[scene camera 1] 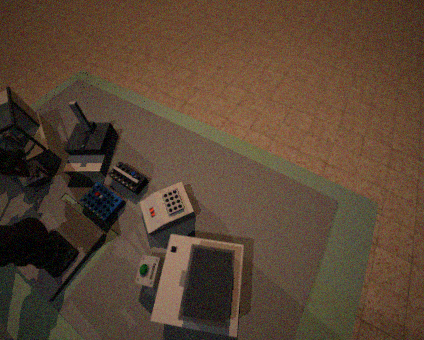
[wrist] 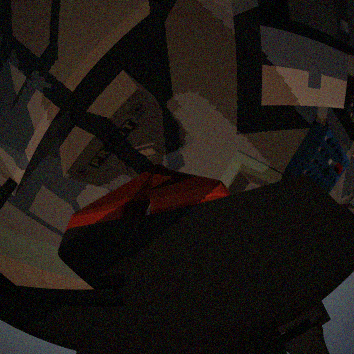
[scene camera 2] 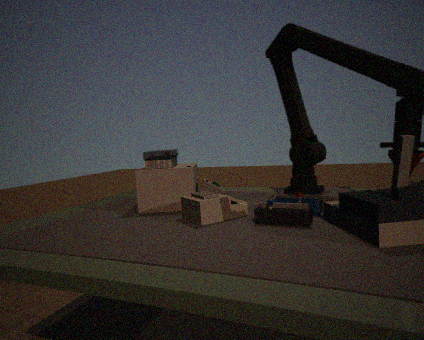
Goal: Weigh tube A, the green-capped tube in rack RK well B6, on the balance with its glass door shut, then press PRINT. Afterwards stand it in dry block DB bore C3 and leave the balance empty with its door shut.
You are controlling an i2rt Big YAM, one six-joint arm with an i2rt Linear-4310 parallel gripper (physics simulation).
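Frame: origin at the arm's base, x left, y back, z up, level; metres.
Seen in the pictures: gripper, fingertip midpoint: (scene camera 1: 28, 174) (wrist: 158, 173); arm's base at its link origin: (scene camera 1: 56, 253) (scene camera 2: 304, 191).
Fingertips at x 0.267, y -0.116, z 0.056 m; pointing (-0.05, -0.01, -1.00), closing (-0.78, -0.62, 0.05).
Note:
Pixels of each thing's middle, then the offset from my fingertips to it. "spot": a spot on its surface instead.
- grey panel with PRINT lettering, surface spot: (wrist: 116, 147) spot: dy -0.007, dx +0.031, dz -0.001 m
- balance at the middle of its body: (scene camera 1: 183, 277) (scene camera 2: 182, 177) dy -0.058, dx -0.638, dz +0.019 m
- blue rack RK at the middle of its body: (wrist: 322, 163) (scene camera 2: 296, 206) (scene camera 1: 103, 201) dy -0.080, dx -0.260, dz -0.061 m
- red-capped tube at the middle of its body: (wrist: 330, 161) (scene camera 1: 100, 196) dy -0.090, dx -0.250, dz -0.044 m
- dry block DB at the middle of its body: (scene camera 2: 214, 204) (scene camera 1: 166, 208) dy -0.181, dx -0.468, dz -0.041 m
- black rack at the middle of its body: (scene camera 2: 283, 212) (scene camera 1: 127, 177) dy -0.195, dx -0.272, dz -0.052 m
- dark box with an upright lever, body centre: (wrist: 317, 12) (scene camera 2: 377, 205) (scene camera 1: 89, 147) dy -0.199, dx -0.069, dz -0.025 m
Beyond the fingertips lies the grey panel with PRINT lettering (wrist: 116, 147); its green button (scene camera 1: 144, 269) shows in scene camera 1, left of the balance (scene camera 1: 170, 290) (scene camera 2: 163, 189). The blue rack RK (scene camera 1: 103, 202) (wrist: 321, 158) (scene camera 2: 291, 202) holds a red-capped tube (scene camera 1: 96, 193). I cannot make out a green cap in it. The dry block DB (scene camera 1: 157, 216) (scene camera 2: 210, 209) stands between the rack and the balance, its bores (scene camera 1: 174, 201) empty. The balance's door state is unclear.
A black rack (scene camera 1: 128, 179) (scene camera 2: 283, 214) stands beside the blue rack. A dark box with an upright lever (scene camera 1: 89, 142) stands behind them. The arm (scene camera 2: 298, 118) rises at the right. A green border (scene camera 1: 278, 165) rims the grey mat.

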